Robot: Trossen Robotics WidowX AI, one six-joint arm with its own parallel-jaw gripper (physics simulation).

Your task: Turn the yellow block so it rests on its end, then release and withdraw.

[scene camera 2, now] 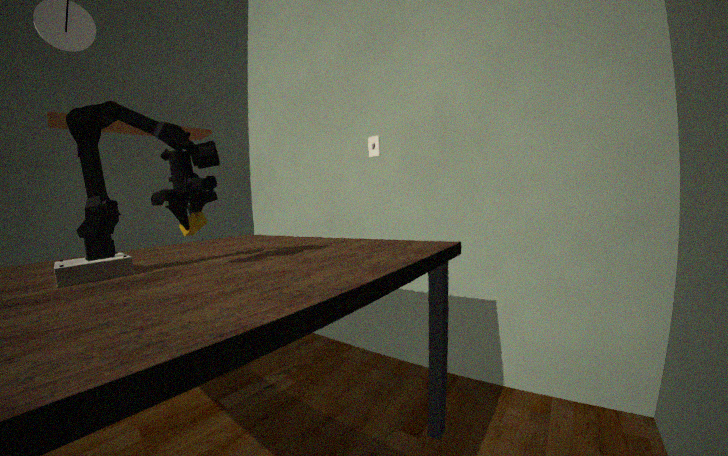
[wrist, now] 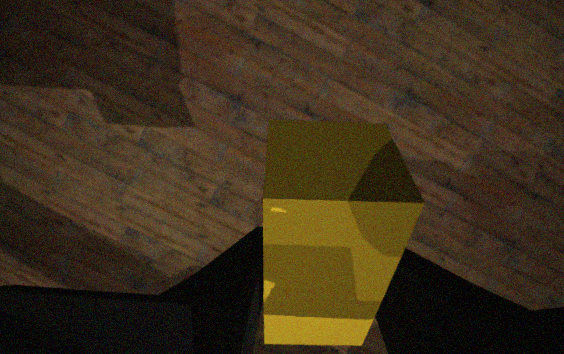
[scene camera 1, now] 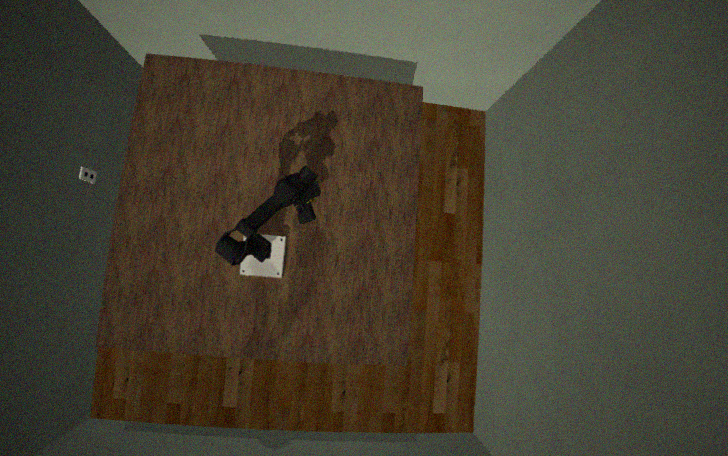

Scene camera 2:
gripper: 192,228
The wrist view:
gripper: 314,241
yellow block: 339,204
